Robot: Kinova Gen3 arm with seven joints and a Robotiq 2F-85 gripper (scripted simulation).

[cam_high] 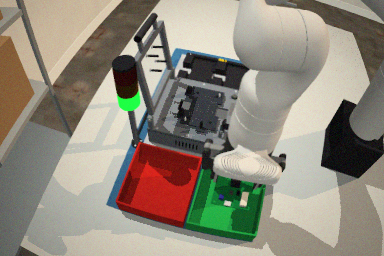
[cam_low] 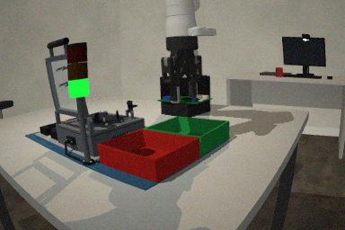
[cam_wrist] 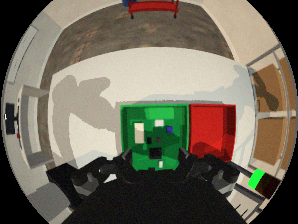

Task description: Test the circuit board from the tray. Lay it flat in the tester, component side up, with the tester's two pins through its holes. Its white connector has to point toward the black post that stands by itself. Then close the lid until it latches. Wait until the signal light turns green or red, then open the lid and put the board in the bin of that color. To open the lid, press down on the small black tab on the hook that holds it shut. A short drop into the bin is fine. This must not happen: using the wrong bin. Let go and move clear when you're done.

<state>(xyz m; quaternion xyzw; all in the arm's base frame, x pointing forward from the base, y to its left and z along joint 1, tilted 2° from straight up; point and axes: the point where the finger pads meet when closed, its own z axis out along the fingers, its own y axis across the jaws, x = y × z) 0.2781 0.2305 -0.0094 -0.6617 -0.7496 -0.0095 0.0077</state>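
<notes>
Right now the green bin is 100 mm below my hand and 10 mm to the left of it. The rest, counted from my hand: tester lid 240 mm ahead, 170 mm to the right, 70 mm above; then green circuit board 10 mm below; then red bin 150 mm ahead, 100 mm below, 20 mm to the left.
</notes>
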